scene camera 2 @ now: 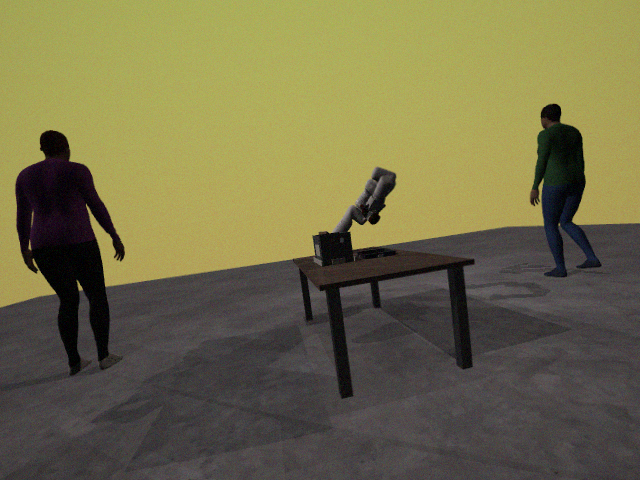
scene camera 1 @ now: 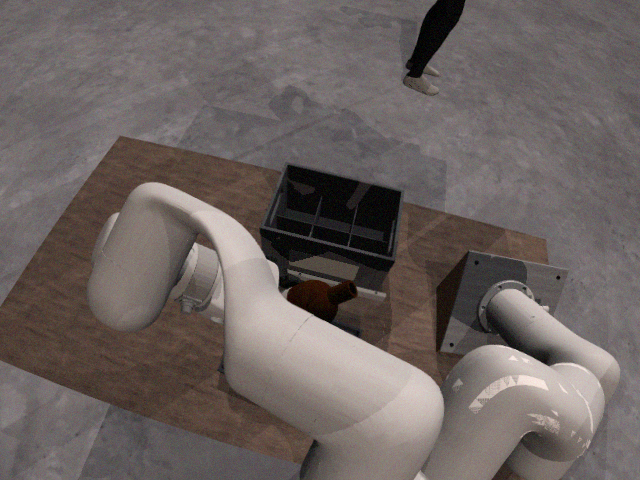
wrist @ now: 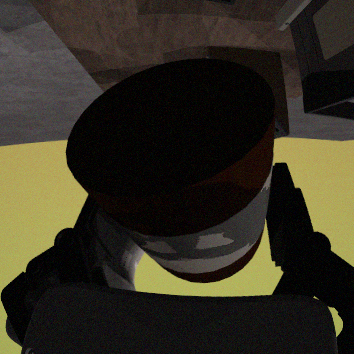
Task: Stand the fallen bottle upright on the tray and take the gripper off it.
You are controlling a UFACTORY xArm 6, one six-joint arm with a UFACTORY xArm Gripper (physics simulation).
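Pixels of known places: gripper, fingertip midpoint: [scene camera 2: 370, 215]; arm's base, origin of the base link: [scene camera 2: 333, 240] [scene camera 1: 505, 307].
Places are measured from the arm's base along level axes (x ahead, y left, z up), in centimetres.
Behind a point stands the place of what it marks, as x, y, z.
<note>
The brown bottle [scene camera 1: 312, 299] @(41.9, 10.8, 20.2) [scene camera 2: 374, 218] @(49.0, 10.4, 12.0) with a grey-white label is held above the table. In scene camera 1 its neck points right, and the arm hides part of its body. It is tilted. Its dark round base faces the wrist camera in the wrist view [wrist: 172, 145] @(49.4, 11.1, 12.5). My gripper [wrist: 193, 183] @(43.4, 10.6, 14.1) is shut on the bottle, with one black finger on each side of the body. In scene camera 1 the arm hides the fingers. The dark tray [scene camera 1: 353, 329] @(31.4, 4.6, -9.3) [scene camera 2: 385, 252] @(57.1, 10.6, -9.0) lies on the table below, mostly hidden by the arm in scene camera 1.
A dark divided crate [scene camera 1: 336, 248] @(37.8, -6.4, 5.7) [scene camera 2: 336, 248] @(51.9, -18.1, -2.4) [wrist: 327, 90] @(32.0, -5.6, 4.5) stands on the wooden table [scene camera 1: 129, 372] @(77.5, 19.5, -11.3) [scene camera 2: 398, 267] @(100.0, -7.9, -11.3) beside the tray. The arm's base plate [scene camera 1: 545, 273] @(-7.0, -5.8, 6.4) is at the table's right end in scene camera 1. People stand on the floor away from the table.
</note>
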